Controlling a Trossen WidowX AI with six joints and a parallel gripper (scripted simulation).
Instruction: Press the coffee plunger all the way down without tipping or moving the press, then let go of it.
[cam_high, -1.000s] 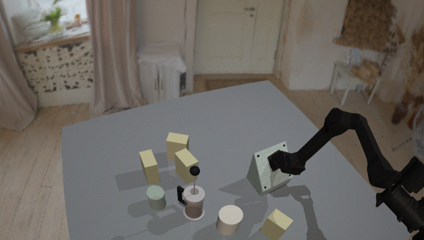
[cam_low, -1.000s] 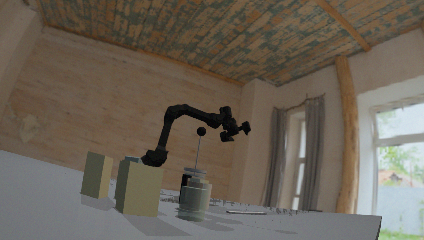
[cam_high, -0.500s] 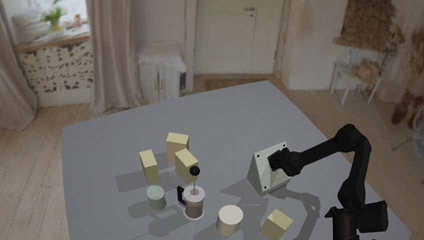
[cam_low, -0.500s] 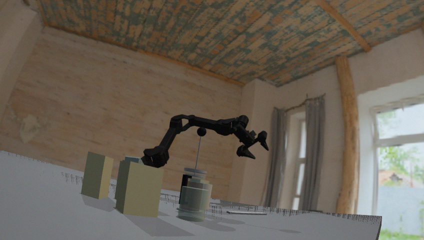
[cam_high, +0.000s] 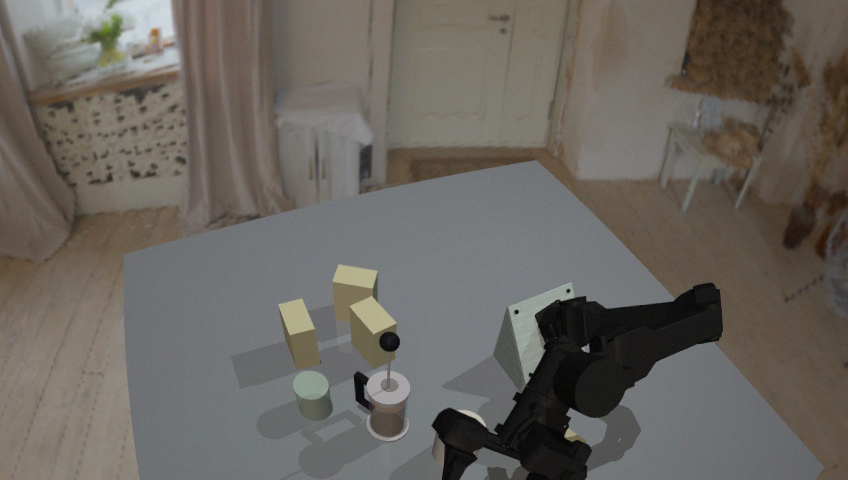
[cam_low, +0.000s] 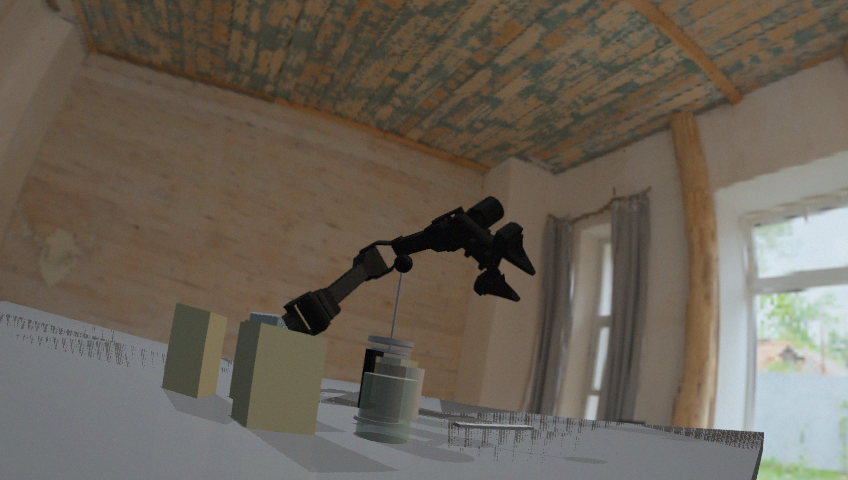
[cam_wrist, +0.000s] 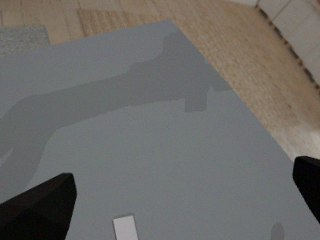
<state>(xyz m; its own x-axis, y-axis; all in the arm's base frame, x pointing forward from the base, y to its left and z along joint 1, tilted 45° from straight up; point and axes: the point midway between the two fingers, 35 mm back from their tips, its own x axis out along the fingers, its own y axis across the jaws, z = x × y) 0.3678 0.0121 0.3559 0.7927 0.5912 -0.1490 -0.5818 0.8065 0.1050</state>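
Now: the coffee press 30 cm to the right of my gripper tip, 16 cm below it and 6 cm behind it.
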